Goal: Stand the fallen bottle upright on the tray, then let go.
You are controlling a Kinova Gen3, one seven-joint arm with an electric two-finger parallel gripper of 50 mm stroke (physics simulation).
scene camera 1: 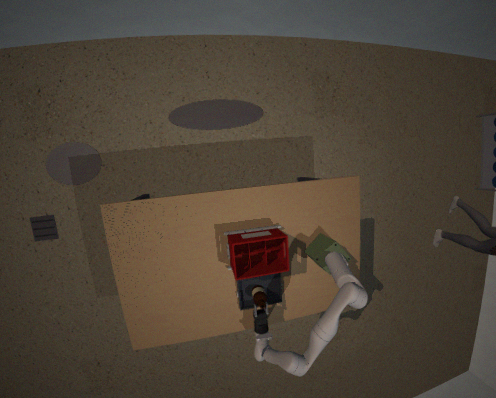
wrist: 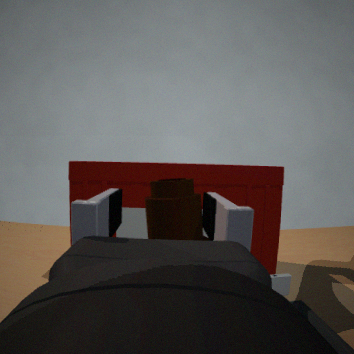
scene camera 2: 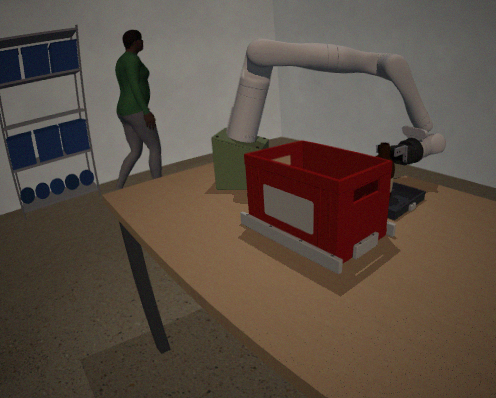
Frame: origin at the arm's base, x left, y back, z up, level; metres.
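Seen in the pictures: gripper, fingertip midpoint: (scene camera 1: 260,303) (wrist: 161,207) (scene camera 2: 385,150); arm's base, link origin: (scene camera 1: 333,258) (scene camera 2: 241,137).
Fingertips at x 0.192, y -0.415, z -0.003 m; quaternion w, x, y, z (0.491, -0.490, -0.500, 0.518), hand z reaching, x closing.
Offsets run from my fingertips to a thing's top centre.
The brown bottle {dy +0.012, dx +0.004, dz +0.019 m} (scene camera 1: 259,299) (scene camera 2: 384,150) (wrist: 173,217) stands upright, neck up, over the dark tray {dy +0.031, dx +0.001, dz -0.119 m} (scene camera 1: 274,296) (scene camera 2: 421,198). Its foot is hidden in the wrist view, and the red crate hides part of its lower body in scene camera 2, so its contact with the tray cannot be seen. My gripper (scene camera 1: 261,308) (scene camera 2: 398,153) (wrist: 161,207) is open and level, its fingers on either side of the bottle's upper part. In the wrist view there is a gap between the bottle and each finger.
The red crate {dy +0.008, dx -0.267, dz +0.031 m} (scene camera 1: 260,274) (scene camera 2: 362,215) (wrist: 100,172) stands right beside the tray, with pale rails (scene camera 2: 290,242) (wrist: 281,285) along its foot. My arm's green base block (scene camera 1: 320,246) (scene camera 2: 230,167) is on the table. A person in green (scene camera 2: 132,85) is beyond the table, near a shelf rack (scene camera 2: 82,95).
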